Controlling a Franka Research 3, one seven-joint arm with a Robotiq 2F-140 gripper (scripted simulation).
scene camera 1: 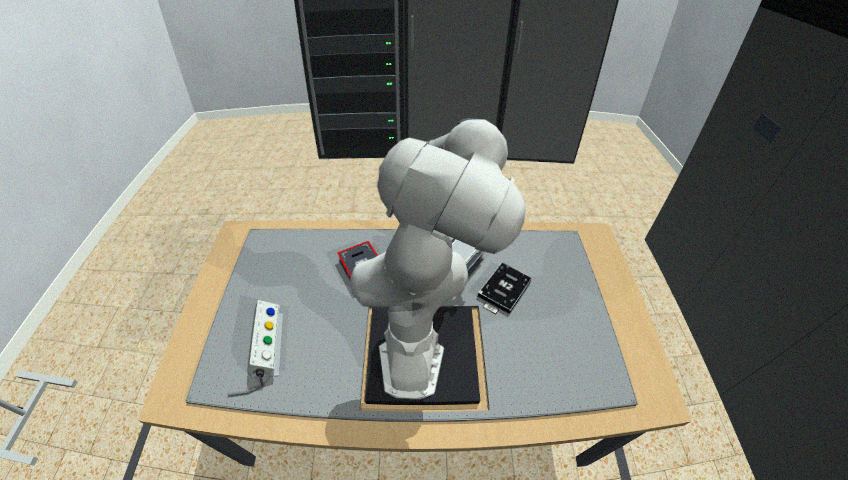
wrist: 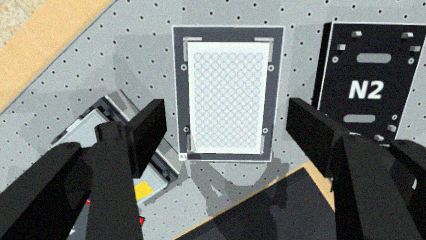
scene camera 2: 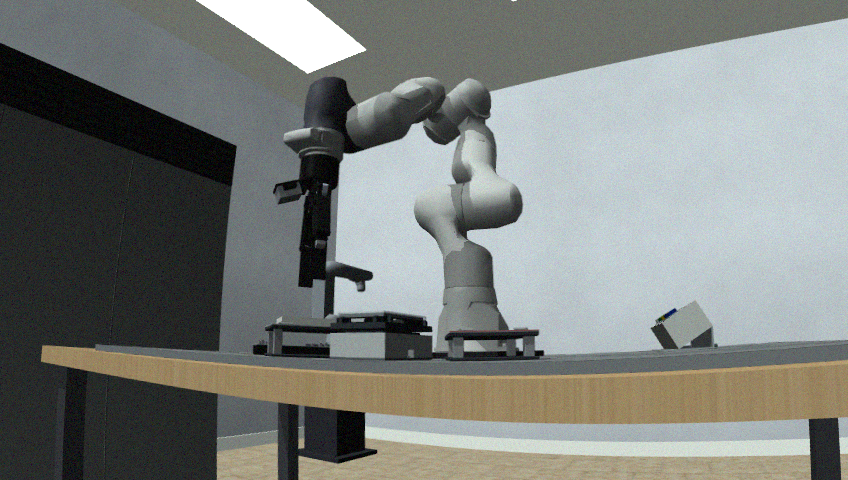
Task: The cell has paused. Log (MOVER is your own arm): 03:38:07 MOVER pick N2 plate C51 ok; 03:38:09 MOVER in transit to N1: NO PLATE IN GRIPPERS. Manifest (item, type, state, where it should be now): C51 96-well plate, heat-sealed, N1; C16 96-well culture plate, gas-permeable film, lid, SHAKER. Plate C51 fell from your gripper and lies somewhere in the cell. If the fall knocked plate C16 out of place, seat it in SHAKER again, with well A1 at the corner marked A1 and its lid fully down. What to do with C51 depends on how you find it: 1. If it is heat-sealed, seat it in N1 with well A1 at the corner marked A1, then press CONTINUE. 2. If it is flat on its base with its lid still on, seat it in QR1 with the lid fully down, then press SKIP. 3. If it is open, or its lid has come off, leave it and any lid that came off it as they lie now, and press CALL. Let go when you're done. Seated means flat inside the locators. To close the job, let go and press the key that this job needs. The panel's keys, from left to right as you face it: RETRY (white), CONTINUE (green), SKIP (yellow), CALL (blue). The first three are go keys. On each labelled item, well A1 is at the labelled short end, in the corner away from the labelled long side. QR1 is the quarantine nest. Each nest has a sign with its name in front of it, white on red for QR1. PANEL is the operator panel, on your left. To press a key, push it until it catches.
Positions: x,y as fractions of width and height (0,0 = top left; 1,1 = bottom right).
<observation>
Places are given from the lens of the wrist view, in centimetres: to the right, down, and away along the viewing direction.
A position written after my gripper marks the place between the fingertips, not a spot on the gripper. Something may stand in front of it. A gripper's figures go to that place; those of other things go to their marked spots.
my gripper (wrist: 0.53,0.48): 1, 0, 16
96-well plate (wrist: 0.53,0.34): 2, -4, 22
shaker (wrist: 0.28,0.41): -13, -3, 28
The marked spots on the shaker and the 96-well plate are 15 cm apart.
</observation>
